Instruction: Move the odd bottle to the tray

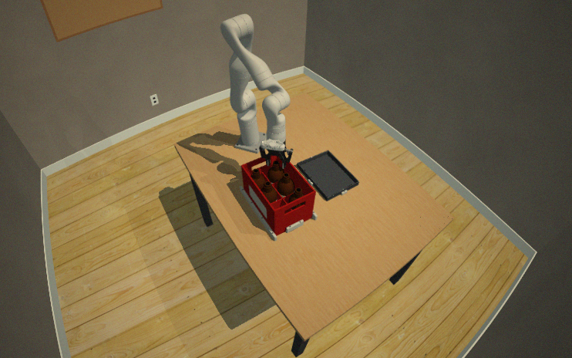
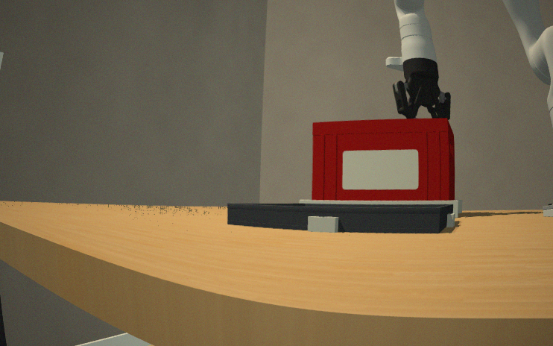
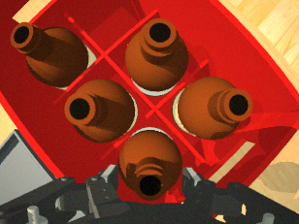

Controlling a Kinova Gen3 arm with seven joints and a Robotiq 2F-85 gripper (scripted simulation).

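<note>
Now: the red crate 90 mm ahead of my hand, 70 mm below it and 30 mm to the right of it. Round my hand: dark grey tray: 260 mm to the left, 140 mm below, 20 mm ahead; glass bottle: 170 mm ahead, 70 mm below, 30 mm to the left.
</note>
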